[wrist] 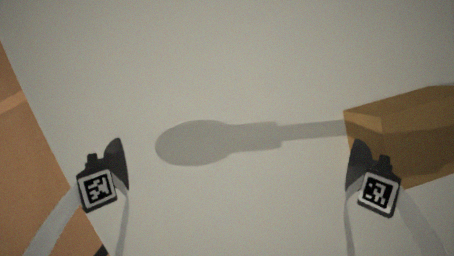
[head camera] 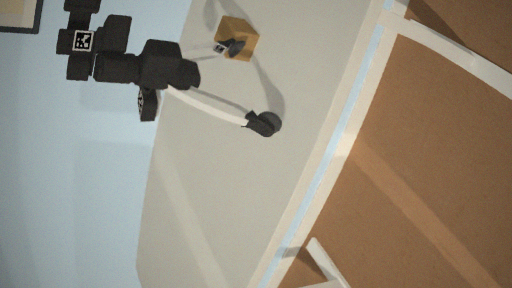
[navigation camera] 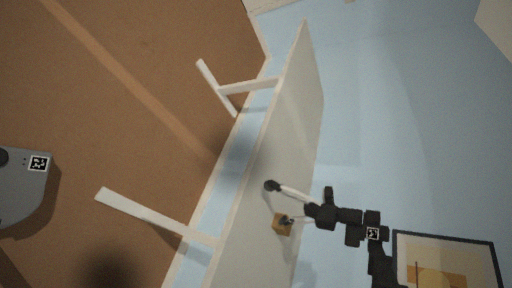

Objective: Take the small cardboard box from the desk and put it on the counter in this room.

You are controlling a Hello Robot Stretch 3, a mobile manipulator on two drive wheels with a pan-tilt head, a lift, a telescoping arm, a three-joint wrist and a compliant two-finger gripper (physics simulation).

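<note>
The small cardboard box [head camera: 241,26] [navigation camera: 279,227] [wrist: 420,125] lies on the pale desk [head camera: 215,165] [navigation camera: 295,125] [wrist: 225,60]. My gripper [head camera: 250,86] [navigation camera: 279,203] [wrist: 235,157] is open wide, above the desk. In the wrist view the box is at the right edge, partly out of the picture, and the right finger overlaps its near left corner. In the head view one fingertip covers part of the box and the other stands apart from it. Whether a finger touches the box, I cannot tell. A counter cannot be made out.
The desk's white legs [navigation camera: 140,212] [navigation camera: 250,86] stand over the brown floor [head camera: 425,150] [navigation camera: 125,40]. A blue wall [head camera: 100,200] [navigation camera: 350,125] runs behind the desk. A framed picture [navigation camera: 470,257] hangs on it near my arm. My base [navigation camera: 22,185] is at the left in the navigation view.
</note>
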